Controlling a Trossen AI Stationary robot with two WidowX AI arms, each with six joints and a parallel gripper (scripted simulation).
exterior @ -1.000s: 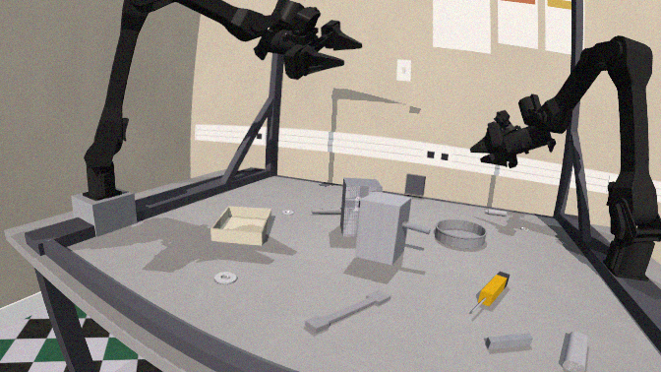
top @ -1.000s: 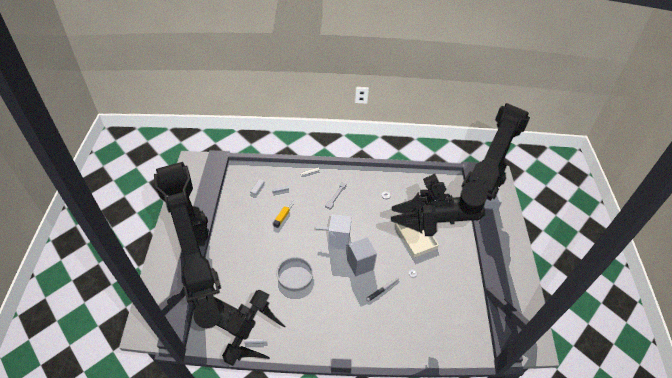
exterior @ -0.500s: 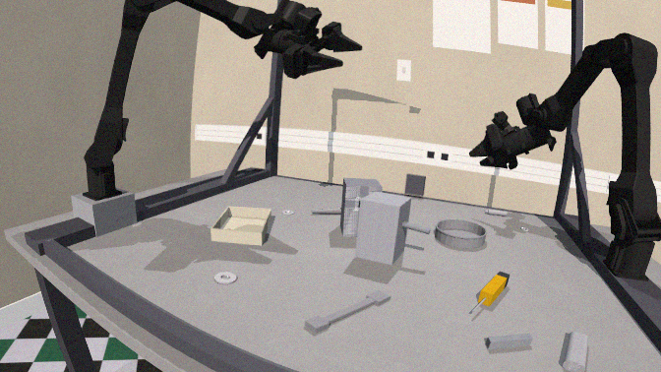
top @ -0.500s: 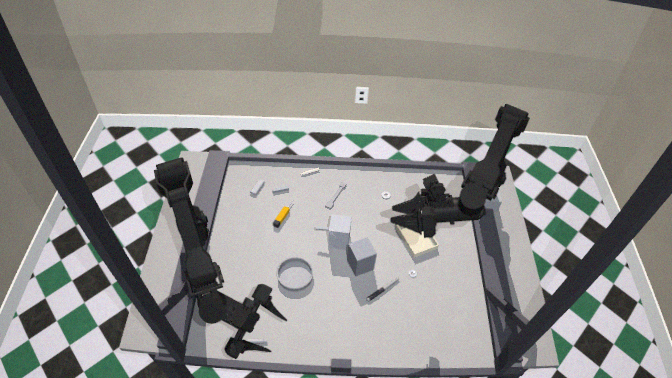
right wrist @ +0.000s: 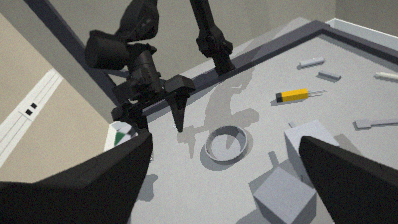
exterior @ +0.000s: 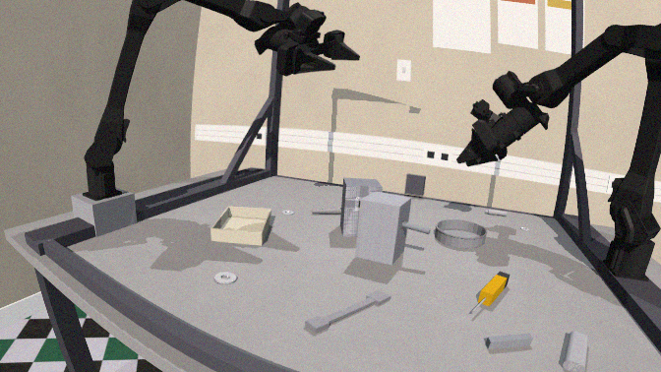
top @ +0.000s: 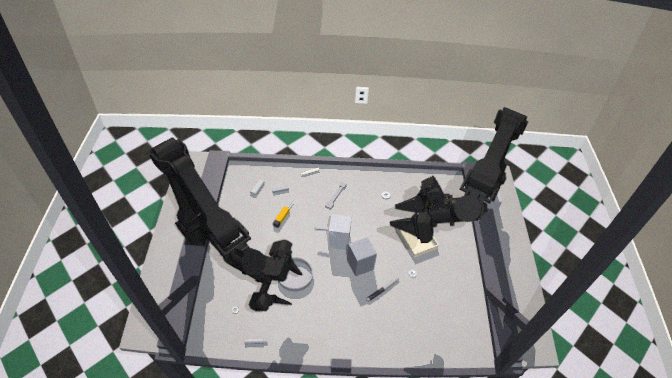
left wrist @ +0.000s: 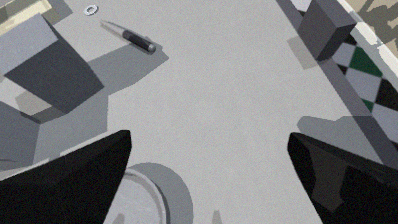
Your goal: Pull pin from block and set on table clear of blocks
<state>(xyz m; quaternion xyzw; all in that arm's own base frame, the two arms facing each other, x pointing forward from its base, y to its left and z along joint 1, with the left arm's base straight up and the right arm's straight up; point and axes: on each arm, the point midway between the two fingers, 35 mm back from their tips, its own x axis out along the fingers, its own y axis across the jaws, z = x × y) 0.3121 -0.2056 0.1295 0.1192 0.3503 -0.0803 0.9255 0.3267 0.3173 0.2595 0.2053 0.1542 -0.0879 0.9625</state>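
Now: left hand 220 mm short of the slim grey bar, 150 mm to the left of it and 90 mm above it. Also, from my left hand: yellow screwdriver 330 mm ahead, 140 mm below, 30 mm to the right; then pale grey block 210 mm ahead, 180 mm to the right, 100 mm below; then grey ring 140 mm below, 100 mm ahead, 30 mm to the right.
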